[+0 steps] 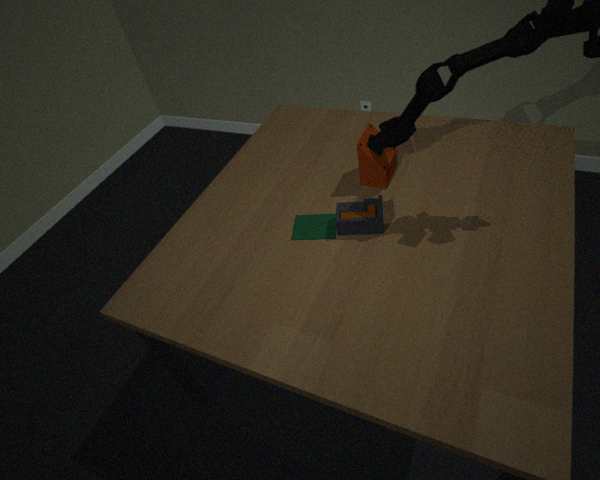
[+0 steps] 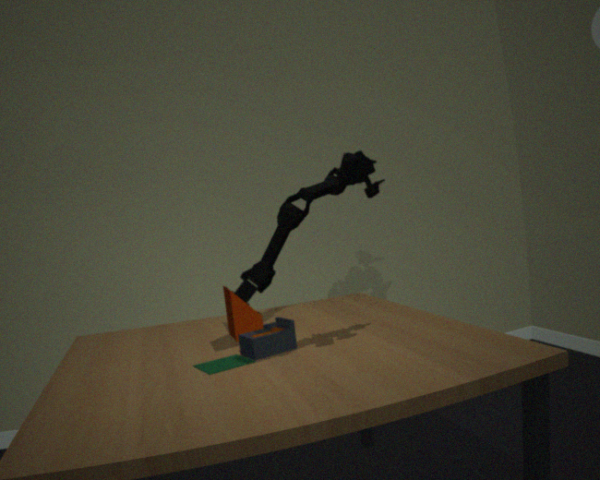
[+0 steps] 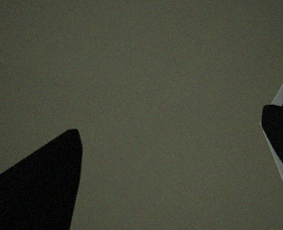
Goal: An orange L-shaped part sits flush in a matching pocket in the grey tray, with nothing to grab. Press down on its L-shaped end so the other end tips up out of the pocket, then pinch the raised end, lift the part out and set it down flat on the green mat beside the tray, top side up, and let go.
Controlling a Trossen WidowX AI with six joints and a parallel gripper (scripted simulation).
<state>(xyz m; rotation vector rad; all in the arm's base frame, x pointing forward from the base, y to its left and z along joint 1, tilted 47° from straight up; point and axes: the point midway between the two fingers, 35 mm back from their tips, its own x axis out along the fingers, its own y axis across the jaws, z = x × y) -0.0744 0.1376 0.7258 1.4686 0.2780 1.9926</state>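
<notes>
Right now my gripper tip is 640 mm to the left of the orange L-shaped part, 500 mm above it and 320 mm short of it. From my gripper tip the other things lie so: green mat 800 mm to the right, 560 mm below, 360 mm ahead.
</notes>
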